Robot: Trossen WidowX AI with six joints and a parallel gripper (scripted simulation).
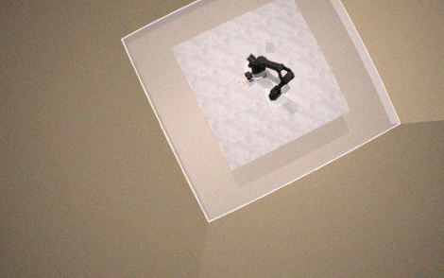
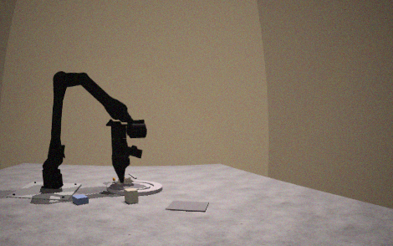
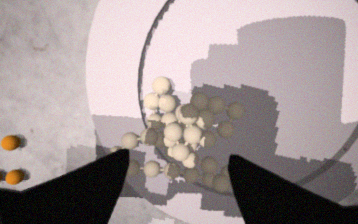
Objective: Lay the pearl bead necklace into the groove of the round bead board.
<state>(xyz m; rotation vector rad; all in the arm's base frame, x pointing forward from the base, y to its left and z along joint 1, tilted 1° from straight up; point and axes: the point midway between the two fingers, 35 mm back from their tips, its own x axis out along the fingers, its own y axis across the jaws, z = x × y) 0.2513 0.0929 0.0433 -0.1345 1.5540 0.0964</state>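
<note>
Now: the round bead board 5 cm ahead of my gripper tip, 4 cm to the right of it and 1 cm below it. Round my gripper tip: flat grey plate 20 cm ahead, 27 cm to the right, 2 cm below; then cream cube 5 cm ahead, 21 cm to the right; then blue block 10 cm behind, 24 cm to the right, 1 cm below.
</note>
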